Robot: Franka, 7 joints.
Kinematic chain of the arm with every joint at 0, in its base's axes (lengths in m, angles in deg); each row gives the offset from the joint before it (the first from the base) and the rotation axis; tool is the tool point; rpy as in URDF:
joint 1: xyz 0 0 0.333 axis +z
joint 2: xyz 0 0 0 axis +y
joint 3: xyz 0 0 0.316 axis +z
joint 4: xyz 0.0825 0 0 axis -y
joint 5: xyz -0.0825 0 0.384 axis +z
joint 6: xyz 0 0 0 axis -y
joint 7: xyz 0.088 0 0 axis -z
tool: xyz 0 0 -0.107 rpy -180 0 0
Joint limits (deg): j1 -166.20..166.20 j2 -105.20..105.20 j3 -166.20..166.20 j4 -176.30..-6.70 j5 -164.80..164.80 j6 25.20..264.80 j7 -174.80..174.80
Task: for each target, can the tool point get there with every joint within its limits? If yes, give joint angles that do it. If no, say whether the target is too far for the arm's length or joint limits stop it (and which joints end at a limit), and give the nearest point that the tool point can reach.
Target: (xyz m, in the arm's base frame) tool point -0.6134 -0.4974 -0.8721
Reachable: no: too far | nearest point -0.4004 -0.3246 -0.3074 | short by 0.628 m
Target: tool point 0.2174 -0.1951 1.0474
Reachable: yes | joints -99.54 26.26 104.60 -48.96 -52.52 219.80 -102.54
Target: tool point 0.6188 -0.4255 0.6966
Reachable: yes | joints -25.15 46.32 -9.20 -34.07 69.60 179.05 21.33
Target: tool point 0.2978 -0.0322 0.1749
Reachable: yes | joints -99.98 42.45 64.07 -155.75 38.96 107.24 121.97
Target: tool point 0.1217 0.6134 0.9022
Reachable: yes | joints -97.17 -68.29 0.17 -32.80 80.82 122.12 -33.29
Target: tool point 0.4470 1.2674 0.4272
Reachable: no: too far | nearest point 0.2846 0.8071 0.3930 | short by 0.489 m
